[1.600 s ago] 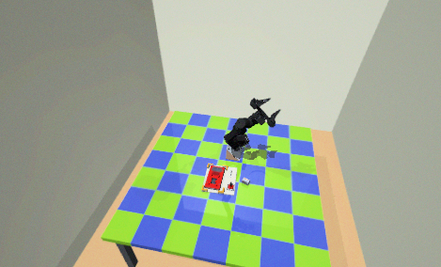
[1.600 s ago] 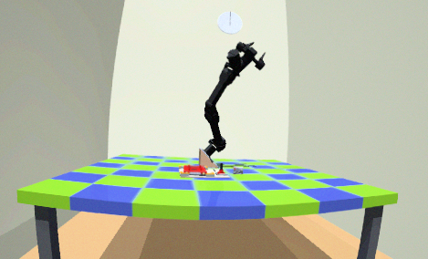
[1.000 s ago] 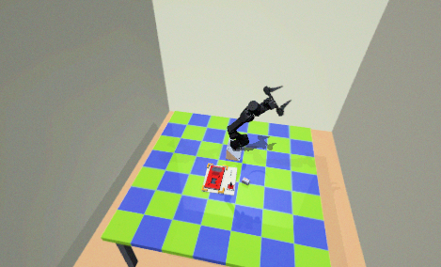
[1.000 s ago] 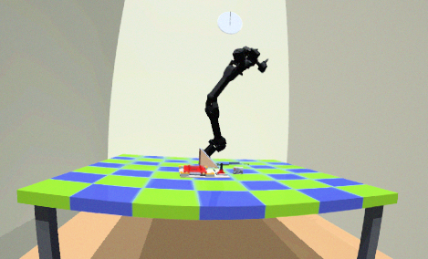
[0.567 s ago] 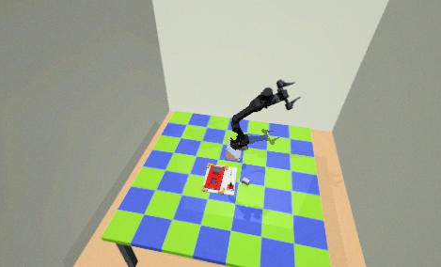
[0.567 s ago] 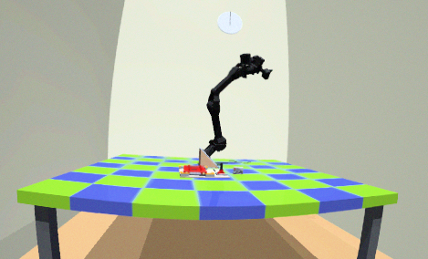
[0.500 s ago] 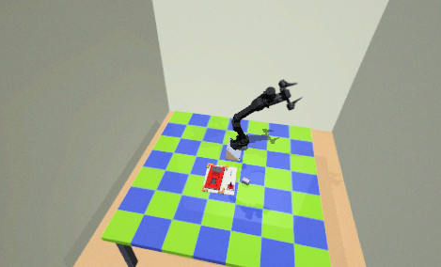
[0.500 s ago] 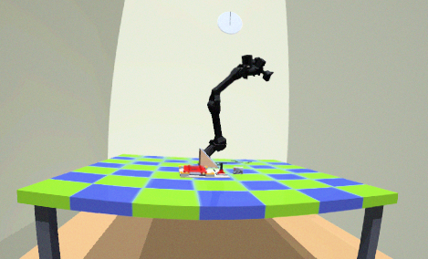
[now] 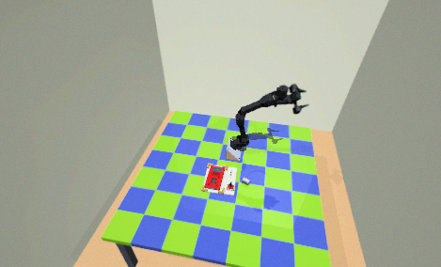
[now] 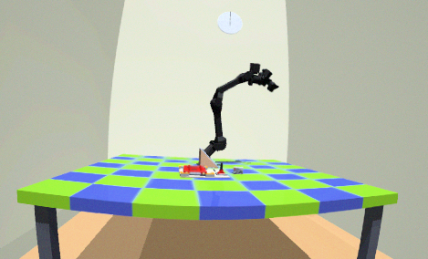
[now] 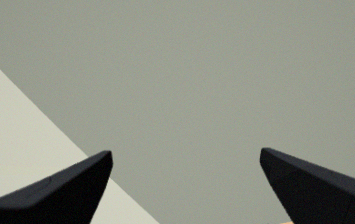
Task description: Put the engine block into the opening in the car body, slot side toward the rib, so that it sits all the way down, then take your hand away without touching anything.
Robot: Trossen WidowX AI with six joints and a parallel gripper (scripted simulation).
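Now: the grey engine block 55 cm below my gripper tip, 34 cm to the right of it and 28 cm ahead of it. The rest, counted from my gripper tip: grey holder 53 cm below, 45 cm to the right, 34 cm ahead; white-and-grey base plate 55 cm below, 54 cm to the right, 28 cm ahead.
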